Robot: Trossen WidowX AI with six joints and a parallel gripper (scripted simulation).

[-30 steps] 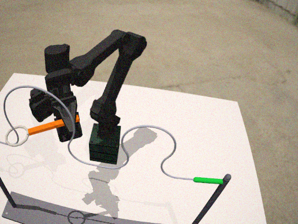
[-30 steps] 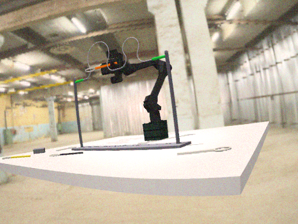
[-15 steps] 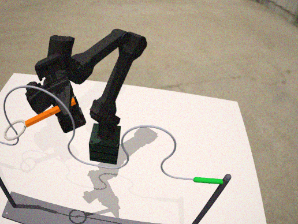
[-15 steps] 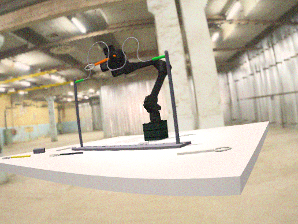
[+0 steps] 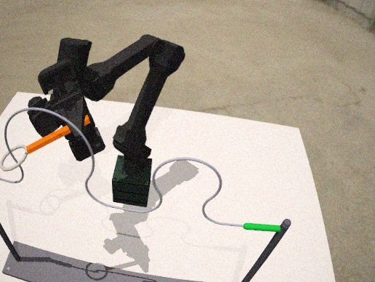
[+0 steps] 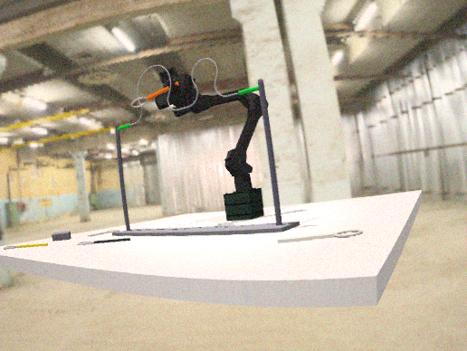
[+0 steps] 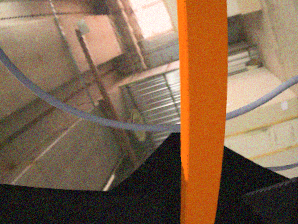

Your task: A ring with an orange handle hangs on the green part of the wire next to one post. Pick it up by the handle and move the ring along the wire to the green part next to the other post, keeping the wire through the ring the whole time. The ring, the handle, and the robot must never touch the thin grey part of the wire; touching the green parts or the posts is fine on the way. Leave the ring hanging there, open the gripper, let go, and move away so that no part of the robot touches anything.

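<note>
Now: the orange-handled ring 80 mm to the right of my gripper tip, 30 mm below it and 10 mm ahead of it. From my gripper tip the other things lie so: grey block (480 mm below, 460 mm to the right, 230 mm ahead); then pale ring tool (560 mm to the left, 490 mm below, 170 mm ahead); then yellow-handled ring tool (490 mm below, 440 mm ahead, 390 mm to the right).
</note>
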